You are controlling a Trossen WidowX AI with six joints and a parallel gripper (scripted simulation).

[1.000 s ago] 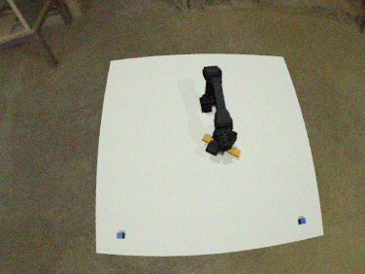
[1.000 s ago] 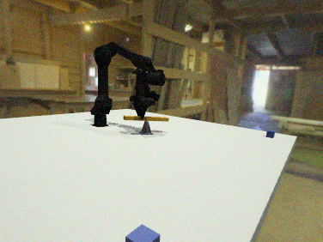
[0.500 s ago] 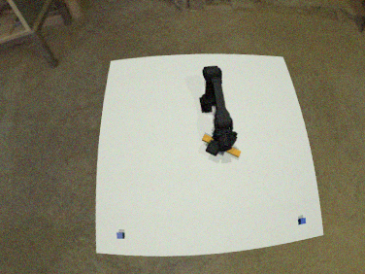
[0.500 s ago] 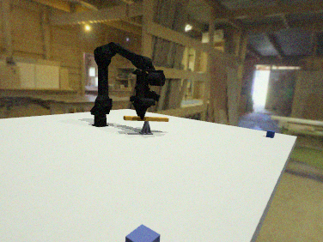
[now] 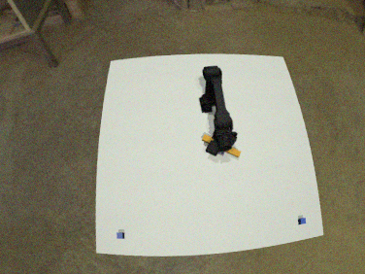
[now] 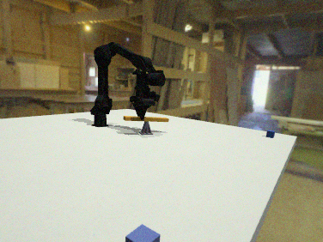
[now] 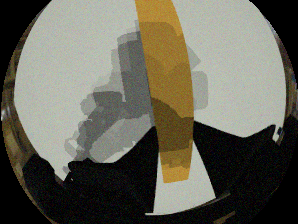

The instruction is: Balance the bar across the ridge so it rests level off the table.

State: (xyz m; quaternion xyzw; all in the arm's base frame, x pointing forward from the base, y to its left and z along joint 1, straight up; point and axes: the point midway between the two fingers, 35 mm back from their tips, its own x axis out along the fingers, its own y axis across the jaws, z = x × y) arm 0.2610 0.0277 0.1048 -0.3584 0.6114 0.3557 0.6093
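Right now the orange bar is 1 cm ahead of my gripper tip and 3 cm to the left of it. Round my gripper tip: blue cube 48 cm ahead, 53 cm to the right, 5 cm below.
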